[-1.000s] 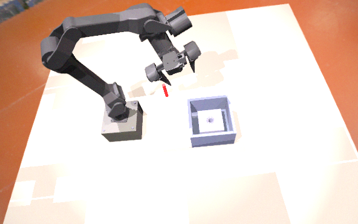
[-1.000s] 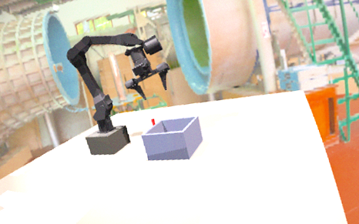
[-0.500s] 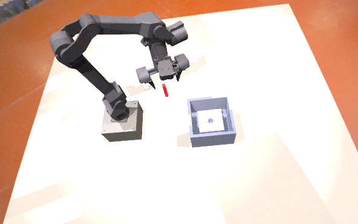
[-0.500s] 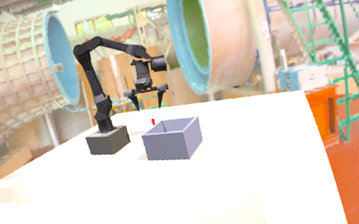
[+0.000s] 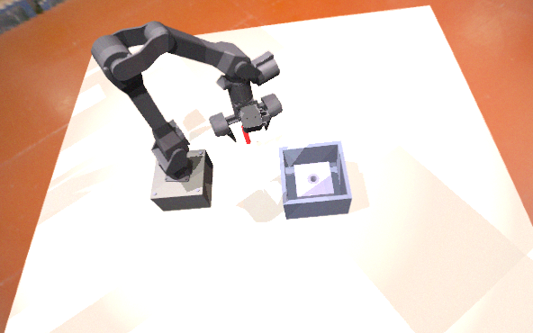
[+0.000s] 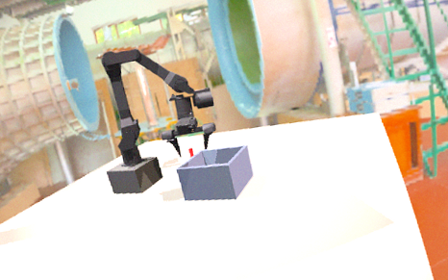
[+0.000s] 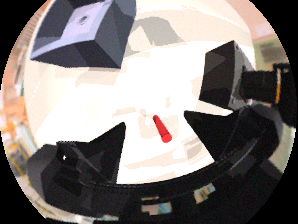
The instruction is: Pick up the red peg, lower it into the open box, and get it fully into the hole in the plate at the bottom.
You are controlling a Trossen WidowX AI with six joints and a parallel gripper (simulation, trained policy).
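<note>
The red peg is 20 mm to the left of my gripper tip, 20 mm below it and 20 mm behind it. The rest, counted from my gripper tip: pale plate 170 mm ahead, 140 mm to the right, 10 mm below; box 170 mm ahead, 140 mm to the right, 30 mm below.
</note>
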